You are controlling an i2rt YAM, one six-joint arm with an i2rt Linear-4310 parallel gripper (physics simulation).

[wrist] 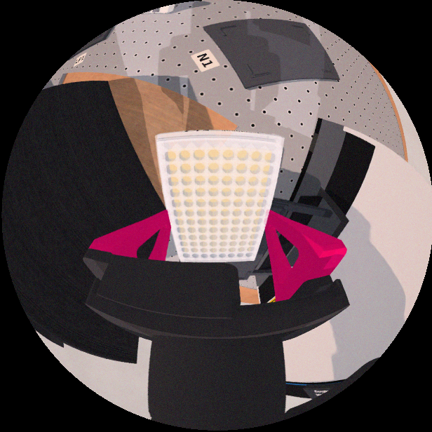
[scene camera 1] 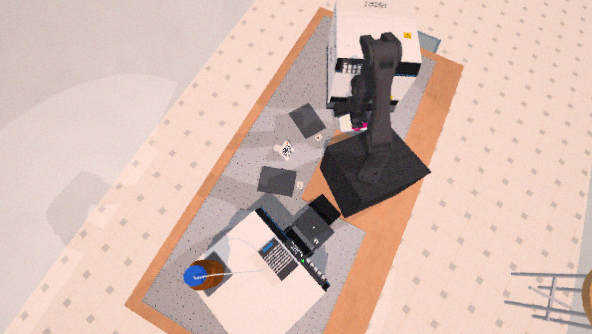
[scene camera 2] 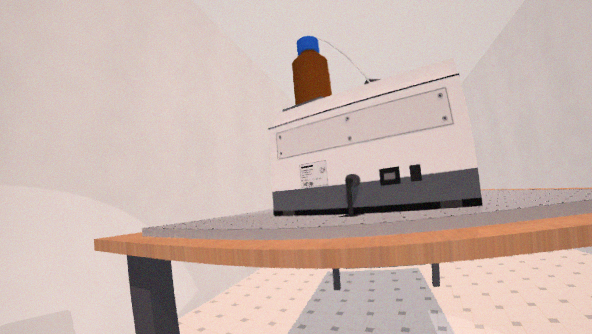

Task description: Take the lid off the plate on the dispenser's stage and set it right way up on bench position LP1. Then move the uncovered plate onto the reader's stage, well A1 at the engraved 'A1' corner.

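Seen in the pictures: gripper, fingertip midpoint: [scene camera 1: 354, 122]; arm's base, origin of the base link: [scene camera 1: 375, 161].
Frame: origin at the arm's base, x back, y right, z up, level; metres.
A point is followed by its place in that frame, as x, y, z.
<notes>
The plate [wrist: 222, 196] [scene camera 1: 345, 122] @(-0.171, 0.202, -0.179) has rows of pale yellow wells and lies under a clear lid [wrist: 220, 139]. It is on the stage at the front of the white instrument at the top of scene camera 1; most of that stage is hidden. My gripper [wrist: 217, 215] [scene camera 1: 357, 125] @(-0.135, 0.225, -0.185) has its magenta fingers against both long sides of the lid and is shut on it. Whether the fingers also touch the plate is too small to tell. Bench position LP1 is a dark pad [scene camera 1: 277, 180] @(-0.333, -0.162, -0.272) with a small label [wrist: 80, 59]. A black stage [scene camera 1: 312, 226] @(-0.102, -0.286, -0.198) juts from the lower instrument.
Another dark pad [scene camera 1: 307, 120] @(-0.347, 0.179, -0.272) [wrist: 275, 52], labelled N1 [wrist: 205, 60], lies near the plate. A small patterned white object [scene camera 1: 286, 149] @(-0.359, -0.021, -0.233) stands between the pads. The lower white instrument [scene camera 1: 260, 295] @(-0.158, -0.589, -0.061) [scene camera 2: 370, 125] @(-0.222, -0.735, -0.142) carries a brown bottle [scene camera 1: 214, 274] @(-0.287, -0.574, 0.136) [scene camera 2: 311, 77] @(-0.328, -0.646, 0.008) with a thin tube. The black arm base [scene camera 1: 375, 175] @(0.014, -0.062, 0.028) stands beside the pads.
</notes>
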